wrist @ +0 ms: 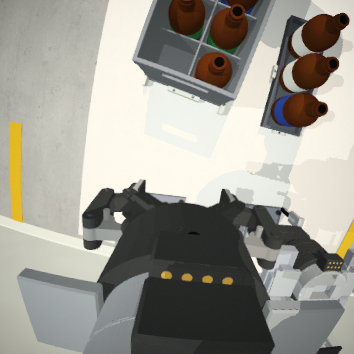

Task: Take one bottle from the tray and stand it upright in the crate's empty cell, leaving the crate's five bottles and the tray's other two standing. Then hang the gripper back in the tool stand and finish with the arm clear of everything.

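Places are measured from the arm's base along level axes (x ahead, y left, z up), in millimetres.
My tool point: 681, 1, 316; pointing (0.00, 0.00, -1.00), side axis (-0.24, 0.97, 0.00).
Note:
Behind a point stands the place of what it marks, as x, y, z.
My gripper (pixel 183 192), a black two-finger adaptive one, is open, its fingertips wide apart with no bottle between them. The grey crate (pixel 220 95) @(544, 18, -19) is at the top, ahead of the gripper. Its near left cell (pixel 172 56) @(474, -107, -170) is empty. Brown bottles (pixel 213 70) @(508, -9, -26) (pixel 228 31) @(423, -8, -54) (pixel 186 17) @(427, -90, -55) stand in other cells; another shows partly at the top edge. The dark tray (pixel 268 119) @(526, 174, -172) at the upper right holds three upright bottles: a blue-banded one (pixel 299 110) @(502, 183, -58) nearest, then two white-banded ones (pixel 307 71) @(424, 167, -61) (pixel 321 36) @(347, 168, -61).
Grey tool stand parts (pixel 62 310) @(684, -44, 304) (pixel 306 325) @(658, 44, 304) flank the gripper body at lower left and right. More stand hardware and a black connector block (pixel 334 262) @(686, 187, 180) are at the right. Yellow floor stripes (pixel 16 170) (pixel 347 242) show at both sides.

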